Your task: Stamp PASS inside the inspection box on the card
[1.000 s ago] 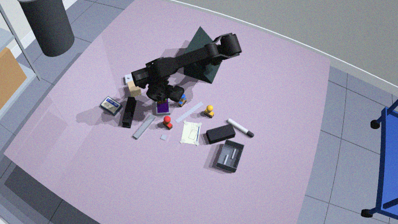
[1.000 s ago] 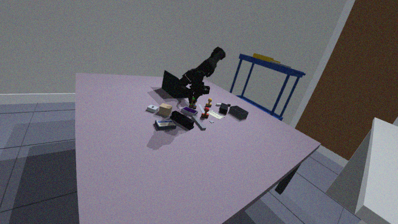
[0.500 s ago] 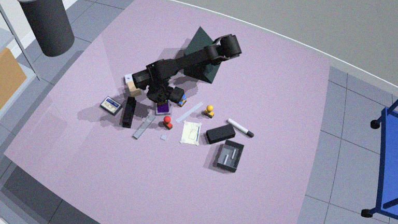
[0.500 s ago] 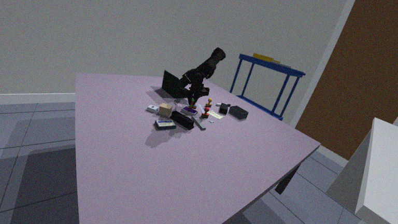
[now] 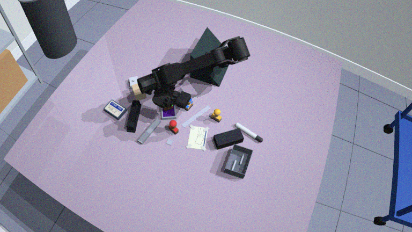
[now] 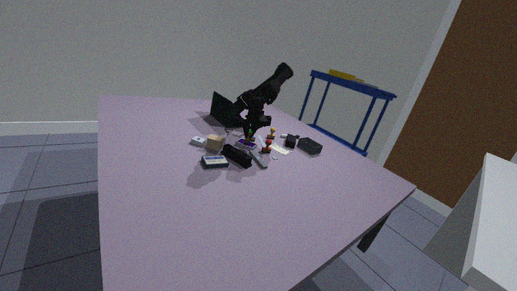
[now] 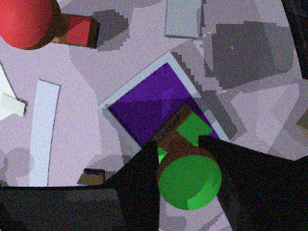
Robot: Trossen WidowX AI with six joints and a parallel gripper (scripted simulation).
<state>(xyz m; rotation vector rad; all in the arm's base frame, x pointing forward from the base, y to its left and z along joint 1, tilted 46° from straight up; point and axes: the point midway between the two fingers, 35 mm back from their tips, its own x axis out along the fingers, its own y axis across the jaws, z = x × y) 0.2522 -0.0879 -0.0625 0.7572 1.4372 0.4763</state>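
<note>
My gripper tip is 4 cm above the purple ink pad. Round my gripper tip: blue stamp 8 cm to the left, 4 cm behind, 2 cm below; red stamp 8 cm ahead, 5 cm to the left, 2 cm below; green-knobbed stamp right at my gripper tip.
</note>
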